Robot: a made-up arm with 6 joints.
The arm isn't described. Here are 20 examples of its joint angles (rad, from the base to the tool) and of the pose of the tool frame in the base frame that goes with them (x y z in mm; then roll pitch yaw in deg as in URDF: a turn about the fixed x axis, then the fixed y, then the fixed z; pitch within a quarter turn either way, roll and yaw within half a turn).
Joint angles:
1: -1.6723 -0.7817 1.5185 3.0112 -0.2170 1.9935
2: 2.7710 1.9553 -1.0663 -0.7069 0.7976 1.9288
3: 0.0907 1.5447 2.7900 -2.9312 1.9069 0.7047
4: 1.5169 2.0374 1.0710 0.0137 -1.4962 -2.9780
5: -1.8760 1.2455 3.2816 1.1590 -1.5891 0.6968
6: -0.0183 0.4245 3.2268 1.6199 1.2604 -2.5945
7: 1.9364 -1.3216 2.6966 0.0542 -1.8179 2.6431
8: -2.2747 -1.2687 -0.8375 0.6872 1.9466 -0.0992
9: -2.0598 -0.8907 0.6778 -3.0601 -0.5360 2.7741
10: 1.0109 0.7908 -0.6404 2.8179 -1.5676 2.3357
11: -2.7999 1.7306 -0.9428 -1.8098 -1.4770 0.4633
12: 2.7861 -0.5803 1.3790 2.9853 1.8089 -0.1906
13: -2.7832 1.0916 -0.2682 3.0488 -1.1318 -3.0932
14: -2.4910 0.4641 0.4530 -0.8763 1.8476 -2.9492
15: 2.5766 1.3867 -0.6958 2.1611 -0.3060 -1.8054
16: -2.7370 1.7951 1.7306 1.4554 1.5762 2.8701
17: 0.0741 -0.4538 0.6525 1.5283 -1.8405 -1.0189
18: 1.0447 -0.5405 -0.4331 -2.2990 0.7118 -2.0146
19: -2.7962 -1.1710 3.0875 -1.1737 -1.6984 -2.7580
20: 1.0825 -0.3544 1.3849 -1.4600 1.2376 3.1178
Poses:
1: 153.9 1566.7 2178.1 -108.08 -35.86 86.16
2: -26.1 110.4 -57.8 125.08 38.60 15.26
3: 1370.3 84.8 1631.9 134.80 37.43 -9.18
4: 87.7 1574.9 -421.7 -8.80 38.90 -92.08
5: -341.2 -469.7 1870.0 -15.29 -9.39 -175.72
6: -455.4 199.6 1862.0 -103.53 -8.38 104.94
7: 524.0 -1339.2 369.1 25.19 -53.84 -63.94
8: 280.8 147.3 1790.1 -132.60 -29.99 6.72
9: 495.6 913.6 2532.0 -158.92 -59.42 57.29
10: 787.4 1135.7 684.3 48.73 -7.40 39.21
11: -334.9 -325.6 -36.3 -142.90 14.63 -71.77
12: 768.5 -317.8 2450.4 -172.50 -8.36 168.43
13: -1534.2 -556.6 387.3 -1.63 13.11 -164.41
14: -1222.9 -744.0 2067.3 -88.96 -38.22 107.45
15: -659.5 477.6 -103.2 -166.17 66.00 5.59
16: -1795.0 -986.0 751.9 109.24 -6.62 -66.94
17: -156.2 -205.8 2593.7 30.79 14.87 -90.67
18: 387.1 471.3 1940.2 -116.99 20.55 28.48
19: 1111.8 204.5 339.7 2.95 -16.41 -52.68
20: -148.1 -681.4 2691.2 11.44 -17.75 -37.52
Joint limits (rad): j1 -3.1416..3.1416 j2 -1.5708..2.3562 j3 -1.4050..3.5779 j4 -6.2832..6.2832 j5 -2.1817..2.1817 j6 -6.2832..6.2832
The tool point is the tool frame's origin. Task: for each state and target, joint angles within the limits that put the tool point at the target. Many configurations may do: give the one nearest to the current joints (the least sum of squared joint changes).
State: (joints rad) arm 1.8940 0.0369 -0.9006 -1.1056 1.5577 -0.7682
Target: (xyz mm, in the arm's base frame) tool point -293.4 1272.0 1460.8
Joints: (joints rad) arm 1.9272 0.2623 -0.4362 -1.0029 1.4802 -0.7682
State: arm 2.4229 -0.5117 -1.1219 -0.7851 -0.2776 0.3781
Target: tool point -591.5 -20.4 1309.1
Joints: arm 3.0704 -0.5575 -1.0544 -0.8488 -0.4263 0.3781
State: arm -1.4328 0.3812 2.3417 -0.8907 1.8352 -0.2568
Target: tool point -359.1 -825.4 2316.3
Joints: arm -1.8030 0.9419 2.2008 -0.9835 1.8786 -0.2568
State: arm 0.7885 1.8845 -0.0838 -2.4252 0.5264 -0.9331
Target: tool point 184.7 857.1 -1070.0
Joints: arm 1.3829 2.3562 0.6398 -2.4151 0.1603 -0.9331
